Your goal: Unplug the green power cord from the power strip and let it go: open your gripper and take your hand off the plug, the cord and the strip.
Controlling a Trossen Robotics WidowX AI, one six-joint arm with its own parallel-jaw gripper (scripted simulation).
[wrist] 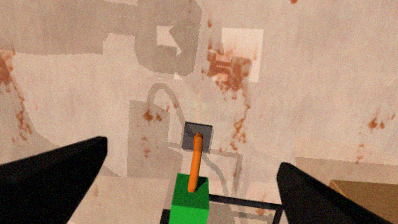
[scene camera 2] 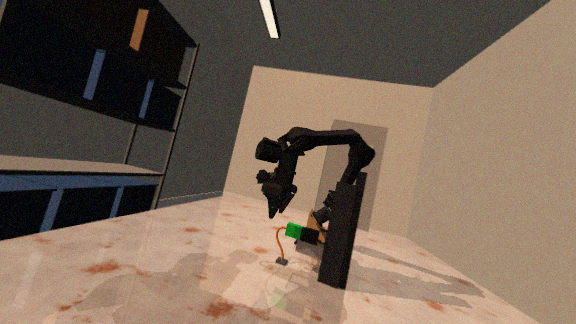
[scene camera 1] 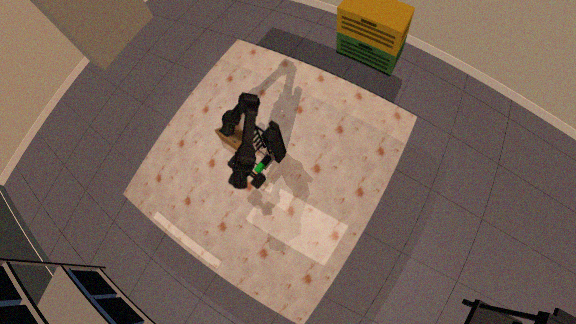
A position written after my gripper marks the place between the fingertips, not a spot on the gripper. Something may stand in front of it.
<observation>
My gripper (scene camera 2: pixel 275 215) is open, with nothing in its grasp.
My gripper also shows in the wrist view (wrist: pixel 194 158).
</observation>
